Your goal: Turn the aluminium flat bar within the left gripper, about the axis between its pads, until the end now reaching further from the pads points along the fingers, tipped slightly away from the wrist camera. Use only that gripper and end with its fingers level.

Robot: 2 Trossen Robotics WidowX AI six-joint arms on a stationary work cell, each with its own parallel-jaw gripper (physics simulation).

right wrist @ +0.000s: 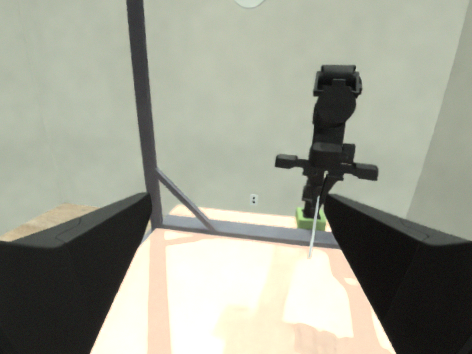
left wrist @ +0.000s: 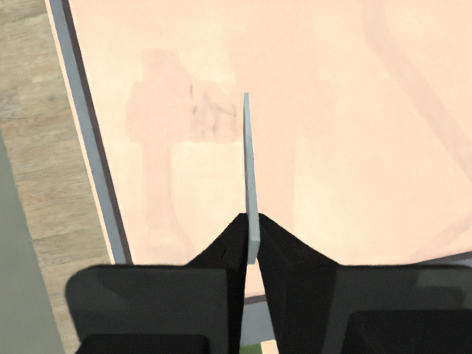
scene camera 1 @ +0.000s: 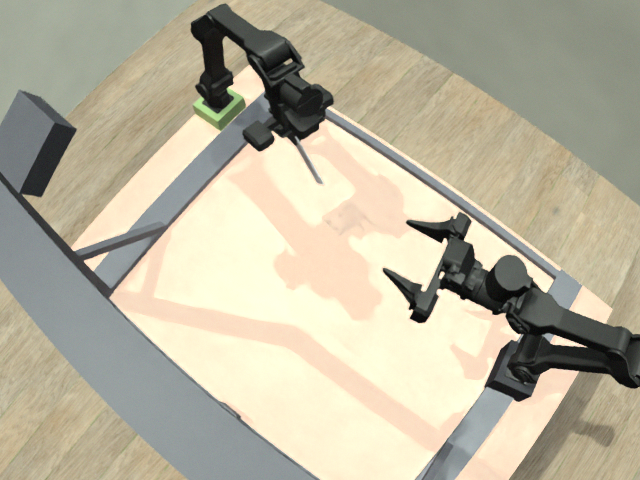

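Pixels of known places: left gripper, fingertip midpoint: point(right wrist: 316, 207) point(left wrist: 250, 221) point(scene camera 1: 296, 143); right gripper, fingertip midpoint: point(right wrist: 239, 201) point(scene camera 1: 394, 244); left arm's base, origin of the base link: point(right wrist: 310, 214) point(scene camera 1: 217, 100); right arm's base, origin of the base link: point(scene camera 1: 521, 367).
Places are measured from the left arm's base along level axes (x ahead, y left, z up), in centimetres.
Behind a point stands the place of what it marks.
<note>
The aluminium flat bar point(scene camera 1: 309, 161) @(x 39.5, y -8.4, z 19.1 cm) point(left wrist: 249, 165) @(x 38.2, y -7.9, z 20.5 cm) point(right wrist: 314, 227) @(x 39.9, y -8.2, z 18.8 cm) is a thin grey strip seen nearly edge-on. My left gripper point(scene camera 1: 294, 137) @(x 35.3, y -7.3, z 20.7 cm) point(left wrist: 250, 221) @(x 35.3, y -7.3, z 20.7 cm) point(right wrist: 316, 207) @(x 35.3, y -7.3, z 20.7 cm) is shut on it, with the fingers tilted down toward the table. In the left wrist view a short near end shows between the fingers, close to the camera; the longer part reaches up the picture, past the fingertips. In the right wrist view this long part slopes down toward the table. The pads' contact is partly hidden. My right gripper point(scene camera 1: 396, 245) @(x 66.8, y -19.2, z 36.4 cm) point(right wrist: 239, 201) @(x 66.8, y -19.2, z 36.4 cm) is wide open and empty.
The pale table top point(scene camera 1: 217, 268) @(x 31.0, y -33.3, z -4.9 cm) carries shadows of the arms and frame. Grey frame rails point(scene camera 1: 170, 196) @(x 9.1, y -27.5, z -2.9 cm) point(left wrist: 82, 95) run along its edges, with a slanting brace point(scene camera 1: 121, 241) @(x 13.9, y -45.4, z 8.5 cm) point(right wrist: 185, 200) @(x 13.9, y -45.0, z 8.0 cm) at one side. The left arm stands on a green base block point(scene camera 1: 220, 117) @(x 4.7, y -3.6, z 0.0 cm) point(right wrist: 302, 220) @(x 4.8, y -3.7, z -0.3 cm).
</note>
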